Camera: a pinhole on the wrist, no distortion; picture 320 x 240 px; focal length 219.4 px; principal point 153.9 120.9 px. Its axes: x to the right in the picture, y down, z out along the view. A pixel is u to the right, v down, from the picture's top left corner.
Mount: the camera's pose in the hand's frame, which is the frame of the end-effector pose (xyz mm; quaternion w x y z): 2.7 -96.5 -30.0 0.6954 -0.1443 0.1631 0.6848
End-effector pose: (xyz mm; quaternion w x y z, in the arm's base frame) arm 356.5 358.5 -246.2 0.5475 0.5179 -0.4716 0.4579
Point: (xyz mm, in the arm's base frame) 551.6 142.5 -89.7
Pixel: outside the picture
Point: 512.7 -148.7 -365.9
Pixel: outside the picture
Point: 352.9 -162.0 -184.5
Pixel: 90 106
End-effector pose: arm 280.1 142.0 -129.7 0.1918 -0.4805 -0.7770 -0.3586
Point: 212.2 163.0 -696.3
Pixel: outside the picture
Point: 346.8 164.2 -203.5
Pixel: 274 231
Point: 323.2 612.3 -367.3
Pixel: 128 84
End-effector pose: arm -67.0 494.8 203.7 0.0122 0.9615 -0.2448 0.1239
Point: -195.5 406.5 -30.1
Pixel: 239 218
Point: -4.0 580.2 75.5
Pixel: 44 157
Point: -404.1 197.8 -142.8
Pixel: 305 232
